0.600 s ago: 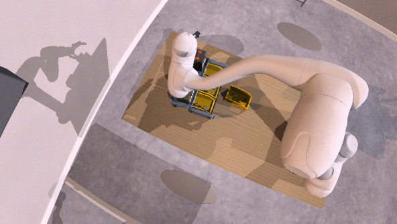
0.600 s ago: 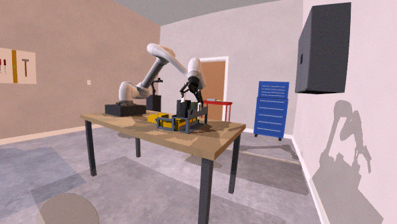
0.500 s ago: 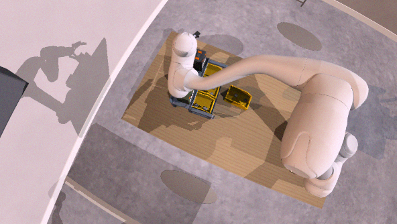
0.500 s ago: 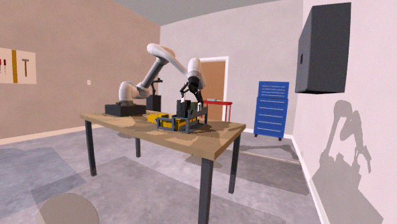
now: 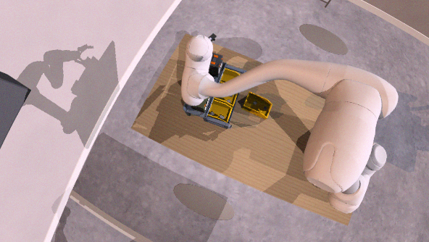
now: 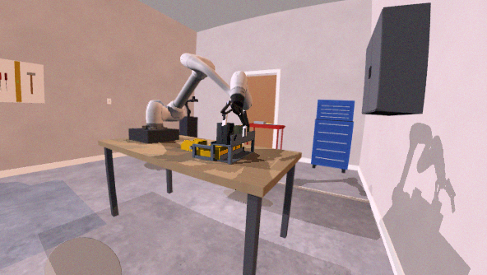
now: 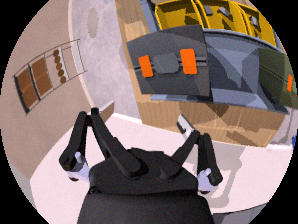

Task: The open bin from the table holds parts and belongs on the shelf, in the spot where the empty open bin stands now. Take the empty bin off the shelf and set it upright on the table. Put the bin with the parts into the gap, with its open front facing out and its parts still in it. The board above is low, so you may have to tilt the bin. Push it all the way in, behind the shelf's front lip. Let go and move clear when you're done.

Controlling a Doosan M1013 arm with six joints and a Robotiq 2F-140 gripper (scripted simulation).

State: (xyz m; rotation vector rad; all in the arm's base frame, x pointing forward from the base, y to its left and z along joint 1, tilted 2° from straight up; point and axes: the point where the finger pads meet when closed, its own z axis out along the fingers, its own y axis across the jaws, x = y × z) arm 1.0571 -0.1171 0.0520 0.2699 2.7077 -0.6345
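My gripper is now 110 mm past the dark box, 50 mm to the right of it and 30 mm above it.
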